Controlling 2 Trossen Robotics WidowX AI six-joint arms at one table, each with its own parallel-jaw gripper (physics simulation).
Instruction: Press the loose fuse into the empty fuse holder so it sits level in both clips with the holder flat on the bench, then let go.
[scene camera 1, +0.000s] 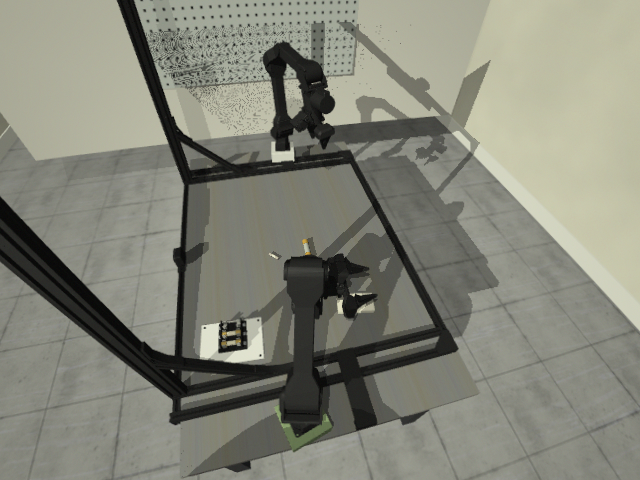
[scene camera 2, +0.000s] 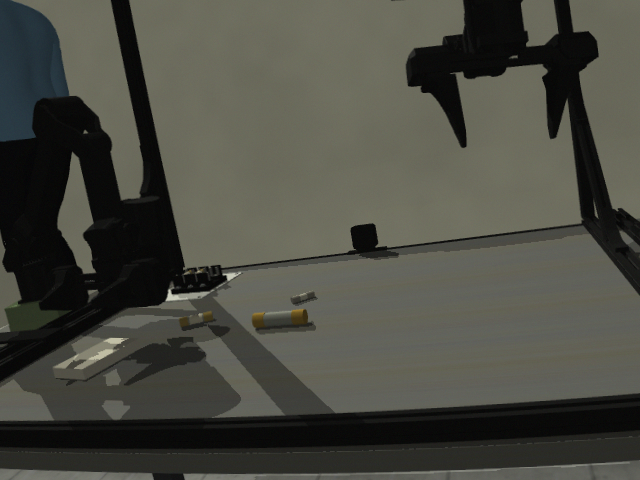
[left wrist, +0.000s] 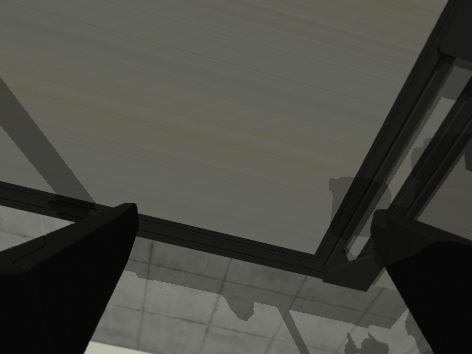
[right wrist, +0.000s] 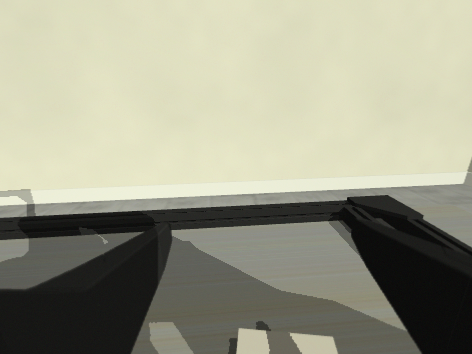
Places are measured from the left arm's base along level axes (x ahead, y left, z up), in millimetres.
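Pixels of known places: left gripper, fingertip midpoint: (scene camera 1: 318, 143) (scene camera 2: 508, 142) (left wrist: 255, 217); right gripper, fingertip midpoint: (scene camera 1: 372, 281) (scene camera 2: 65, 305) (right wrist: 260, 229); left arm's base at its link origin: (scene camera 1: 282, 147); right arm's base at its link origin: (scene camera 1: 302, 416) (scene camera 2: 41, 296).
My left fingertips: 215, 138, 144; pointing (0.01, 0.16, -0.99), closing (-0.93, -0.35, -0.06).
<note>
Ahead of a thing's pixels: the offset from my left fingertips to its middle, as dx, dy, dz. "pt": to the spot under its first point.
The fuse holder block (scene camera 1: 232, 334) (scene camera 2: 199, 277) stands on a white plate @(pt +666, -370, -207) (scene camera 1: 207, 347); two orange-capped fuses lie in its rows and the upper row in scene camera 1 looks empty. Loose on the table are a large orange-capped fuse @(+343, -69, -199) (scene camera 1: 306, 246) (scene camera 2: 279, 318), a smaller orange-capped fuse @(+503, -91, -202) (scene camera 2: 195, 319), hidden behind the right arm in scene camera 1, and a small pale fuse @(+361, -184, -204) (scene camera 1: 274, 255) (scene camera 2: 302, 297). My right gripper (scene camera 1: 372, 282) (right wrist: 260, 229) is open and empty, low near the cream block. My left gripper (scene camera 1: 311, 135) (scene camera 2: 508, 140) (left wrist: 255, 217) is open and empty, high at the table's far end.
A cream block @(+566, +61, -202) (scene camera 1: 366, 307) (scene camera 2: 93, 356) (right wrist: 252, 342) lies beside the right gripper. Black frame rails edge the table, with uprights at its corners. A small black box @(pt +380, -483, -157) (scene camera 1: 179, 257) (scene camera 2: 363, 236) sits on one rail. A person in blue (scene camera 2: 25, 77) stands behind the right arm.
</note>
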